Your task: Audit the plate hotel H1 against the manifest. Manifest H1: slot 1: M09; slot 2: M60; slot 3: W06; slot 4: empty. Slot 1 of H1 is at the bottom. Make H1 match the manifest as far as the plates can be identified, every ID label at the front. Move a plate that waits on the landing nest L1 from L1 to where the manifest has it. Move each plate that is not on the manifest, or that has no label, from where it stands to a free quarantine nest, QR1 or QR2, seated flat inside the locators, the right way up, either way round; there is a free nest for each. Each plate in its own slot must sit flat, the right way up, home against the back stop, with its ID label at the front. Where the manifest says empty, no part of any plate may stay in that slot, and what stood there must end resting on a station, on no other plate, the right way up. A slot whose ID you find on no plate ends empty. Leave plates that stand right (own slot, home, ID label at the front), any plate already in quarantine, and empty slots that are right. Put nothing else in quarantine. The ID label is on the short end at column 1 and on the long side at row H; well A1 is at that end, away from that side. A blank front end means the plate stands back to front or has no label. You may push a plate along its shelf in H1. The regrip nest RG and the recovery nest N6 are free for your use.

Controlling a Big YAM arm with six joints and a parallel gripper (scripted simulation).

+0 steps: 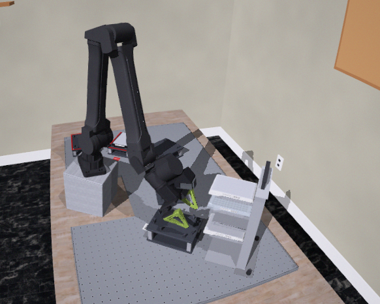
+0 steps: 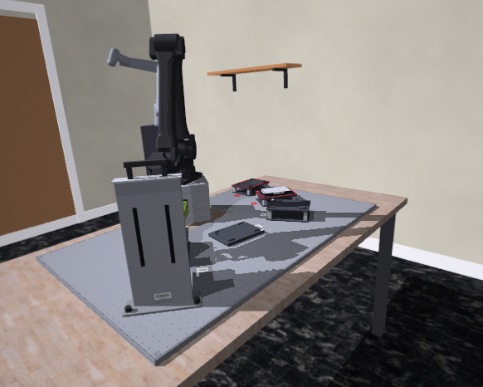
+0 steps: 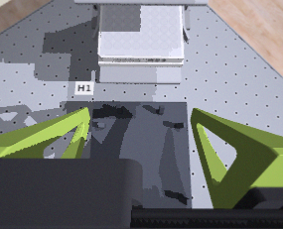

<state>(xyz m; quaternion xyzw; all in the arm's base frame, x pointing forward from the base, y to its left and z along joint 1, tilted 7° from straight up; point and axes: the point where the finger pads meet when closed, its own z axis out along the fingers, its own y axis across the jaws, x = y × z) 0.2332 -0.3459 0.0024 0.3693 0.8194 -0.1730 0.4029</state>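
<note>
Now: the clear plate 8 cm ahead of my hand, 9 cm to the right of it and 10 cm above it. Also, from my hand: hotel back panel: 13 cm ahead, 15 cm to the right, 4 cm above; h1 tag: 12 cm ahead, 1 cm to the left, 12 cm below.
</note>
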